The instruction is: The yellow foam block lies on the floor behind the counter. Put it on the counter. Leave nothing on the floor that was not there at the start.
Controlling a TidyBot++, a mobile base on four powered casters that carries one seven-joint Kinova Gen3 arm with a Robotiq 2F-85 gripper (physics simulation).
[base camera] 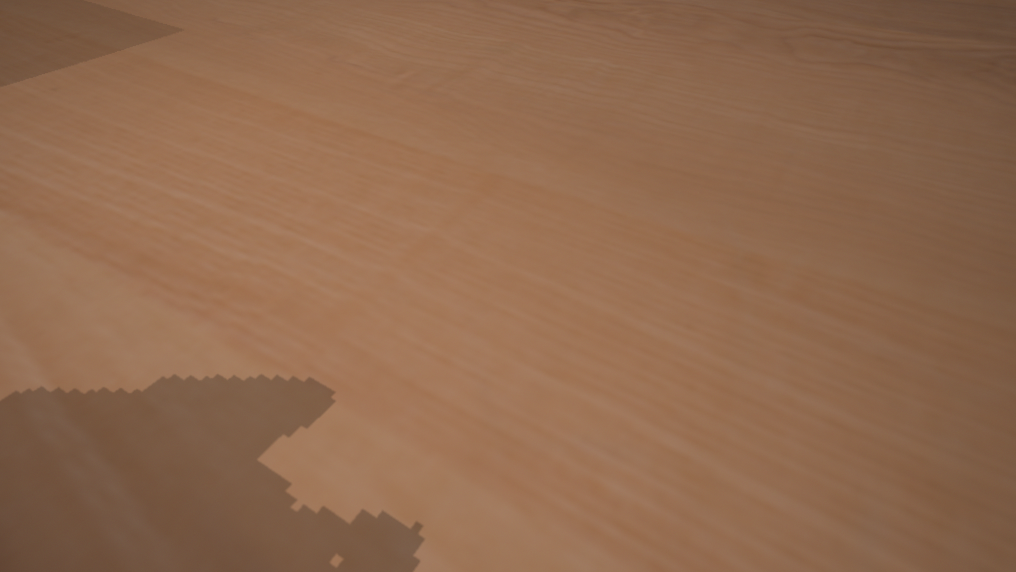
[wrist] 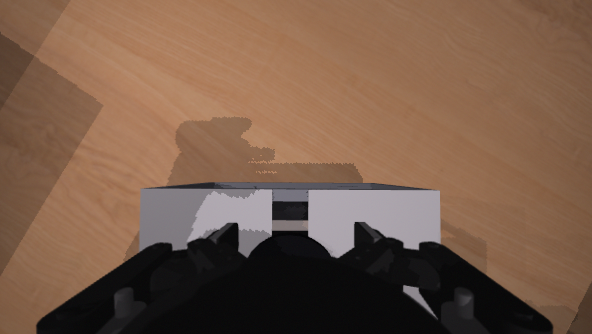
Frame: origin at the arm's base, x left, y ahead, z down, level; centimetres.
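Where they show: gripper, fingertip midpoint: (wrist: pixel 296 235).
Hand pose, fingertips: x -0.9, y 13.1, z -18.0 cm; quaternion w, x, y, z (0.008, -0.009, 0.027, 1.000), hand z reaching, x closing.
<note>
After its pixels a point has its place.
My gripper (wrist: pixel 296 235) @[x -0.9, y 13.1, z -18.0 cm] is open, its two black fingers spread wide in the wrist view, with no object visible between them. It points down over the robot's own base, a white and grey box-like body (wrist: pixel 375 212) @[x -14.1, y 11.4, z 1.4 cm] with a dark slot in the middle. The yellow foam block does not show in either view. The counter does not show in either view that I can tell.
Wooden floor (base camera: pixel 568 284) @[x -3.8, y 48.7, z 39.7 cm] (wrist: pixel 400 100) @[x -37.8, y 44.0, z 39.6 cm] spreads ahead. Shadows of the arm and base fall on it at the lower left of the base camera view and ahead of the base in the wrist view. Straight-edged shadows lie at the left.
</note>
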